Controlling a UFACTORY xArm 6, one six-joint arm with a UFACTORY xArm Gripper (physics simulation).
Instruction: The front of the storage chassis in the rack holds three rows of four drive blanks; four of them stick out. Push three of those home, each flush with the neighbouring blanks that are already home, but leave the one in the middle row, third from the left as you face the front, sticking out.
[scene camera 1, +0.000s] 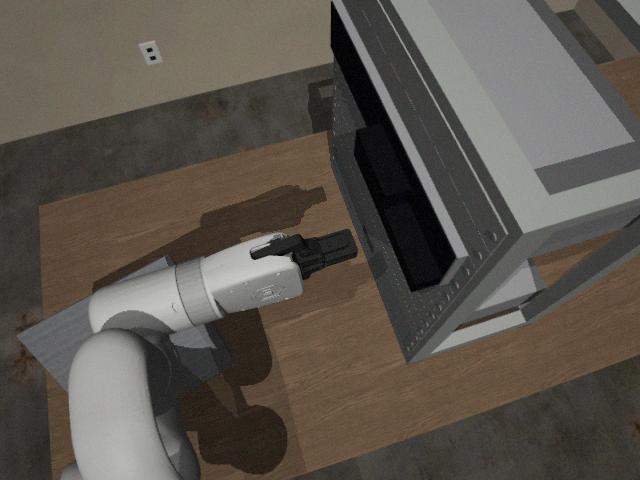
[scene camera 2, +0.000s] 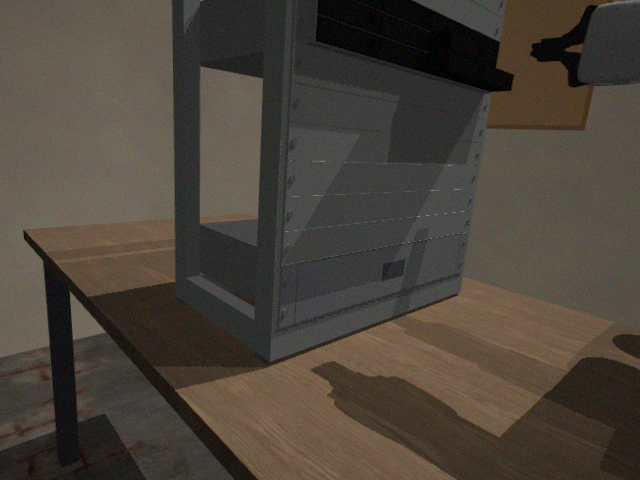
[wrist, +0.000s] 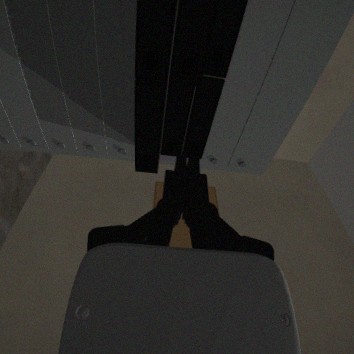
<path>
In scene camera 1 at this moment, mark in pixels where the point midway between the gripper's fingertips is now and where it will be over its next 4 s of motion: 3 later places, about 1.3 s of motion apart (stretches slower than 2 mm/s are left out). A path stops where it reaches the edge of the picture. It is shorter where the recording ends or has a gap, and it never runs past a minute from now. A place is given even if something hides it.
My gripper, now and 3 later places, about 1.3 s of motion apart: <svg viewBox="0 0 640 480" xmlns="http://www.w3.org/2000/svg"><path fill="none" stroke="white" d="M353 242L388 245L403 240L410 239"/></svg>
</path>
